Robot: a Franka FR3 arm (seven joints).
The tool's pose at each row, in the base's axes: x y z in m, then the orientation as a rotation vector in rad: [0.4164 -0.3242 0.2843 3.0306 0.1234 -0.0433]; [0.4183 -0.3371 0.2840 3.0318 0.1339 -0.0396]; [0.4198 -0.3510 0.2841 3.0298 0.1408 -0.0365]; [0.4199 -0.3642 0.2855 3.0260 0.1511 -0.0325]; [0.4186 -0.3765 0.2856 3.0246 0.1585 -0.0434]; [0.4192 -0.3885 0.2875 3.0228 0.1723 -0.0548]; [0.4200 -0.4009 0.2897 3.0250 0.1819 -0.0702]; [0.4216 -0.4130 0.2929 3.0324 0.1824 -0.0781]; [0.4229 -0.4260 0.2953 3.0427 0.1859 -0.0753]
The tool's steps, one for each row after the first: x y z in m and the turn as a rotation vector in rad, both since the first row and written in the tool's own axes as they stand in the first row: [0.0009 0.0129 0.0017 0.0014 0.0029 -0.0068]; [0.0013 0.0268 0.0030 -0.0005 0.0051 -0.0112]; [0.0003 0.0401 0.0031 -0.0041 0.0079 -0.0179]; [-0.0020 0.0521 0.0044 -0.0047 0.0010 -0.0232]; [-0.0024 0.0643 0.0038 -0.0055 -0.0061 -0.0327]; [-0.0027 0.0769 0.0029 -0.0021 -0.0157 -0.0395]; [-0.0022 0.0893 0.0010 0.0057 -0.0205 -0.0400]; [-0.0020 0.1026 0.0000 0.0160 -0.0180 -0.0419]
